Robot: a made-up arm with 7 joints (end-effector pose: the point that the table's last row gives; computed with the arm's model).
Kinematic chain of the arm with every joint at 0, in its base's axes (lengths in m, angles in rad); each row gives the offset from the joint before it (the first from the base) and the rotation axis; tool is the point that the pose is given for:
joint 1: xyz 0 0 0.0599 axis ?
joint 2: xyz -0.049 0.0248 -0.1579 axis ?
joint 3: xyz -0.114 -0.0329 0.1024 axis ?
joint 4: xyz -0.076 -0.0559 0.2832 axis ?
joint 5: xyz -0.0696 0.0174 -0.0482 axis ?
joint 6: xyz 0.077 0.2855 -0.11 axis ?
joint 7: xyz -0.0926 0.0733 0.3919 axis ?
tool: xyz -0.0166 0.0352 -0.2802
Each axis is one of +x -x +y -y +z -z.
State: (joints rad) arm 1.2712 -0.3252 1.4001 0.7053 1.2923 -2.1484 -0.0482
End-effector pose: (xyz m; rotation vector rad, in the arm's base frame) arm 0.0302 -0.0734 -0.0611 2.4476 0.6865 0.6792
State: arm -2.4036 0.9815 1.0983 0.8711 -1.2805 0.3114 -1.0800
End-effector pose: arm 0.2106 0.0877 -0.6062 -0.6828 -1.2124 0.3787
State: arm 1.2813 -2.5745 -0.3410 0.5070 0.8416 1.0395 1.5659
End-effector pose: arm -0.0454 0.4700 -0.0529 1.0128 0.7037 0.7352
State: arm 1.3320 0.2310 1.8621 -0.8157 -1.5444 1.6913 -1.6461
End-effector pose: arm -0.0022 -0.0324 -0.0033 -0.5642 -0.8328 -0.4392
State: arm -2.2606 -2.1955 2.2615 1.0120 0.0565 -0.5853 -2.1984
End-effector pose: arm -0.3830 -0.2276 0.7235 0.4323 2.0840 0.6903
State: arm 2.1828 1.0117 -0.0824 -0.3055 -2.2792 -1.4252 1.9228
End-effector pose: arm -0.3973 0.5182 0.8811 2.0838 0.1528 1.4393
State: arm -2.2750 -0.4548 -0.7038 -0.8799 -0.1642 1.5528 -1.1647
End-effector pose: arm -0.3757 -0.3969 0.2633 -1.9993 0.9905 0.1608
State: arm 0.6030 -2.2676 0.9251 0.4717 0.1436 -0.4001 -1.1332
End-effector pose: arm 0.3713 0.4957 -0.2378 -0.1876 0.8576 -2.1060
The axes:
joint 1: -x
joint 2: +z
joint 3: +z
joint 4: -x
joint 5: -z
joint 6: +x
joint 7: -y

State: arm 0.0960 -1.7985 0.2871 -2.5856 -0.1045 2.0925 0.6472
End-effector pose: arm -0.1432 0.1933 0.4587 -1.5904 0.7273 -0.7922
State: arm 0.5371 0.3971 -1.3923 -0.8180 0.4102 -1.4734 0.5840
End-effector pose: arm 0.2605 0.2001 0.3240 -1.1914 -0.0937 -0.9854
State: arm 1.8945 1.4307 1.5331 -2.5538 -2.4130 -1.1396 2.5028
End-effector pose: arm 0.7415 0.1381 0.6736 0.2785 -1.8144 -0.6769
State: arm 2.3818 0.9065 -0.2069 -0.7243 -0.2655 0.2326 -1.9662
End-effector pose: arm -0.3654 0.8054 -0.0612 -1.0699 2.5550 -1.3858
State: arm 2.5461 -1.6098 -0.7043 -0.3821 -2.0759 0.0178 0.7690
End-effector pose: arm 0.2427 -0.3774 -0.4849 -2.4880 -0.6297 1.3684
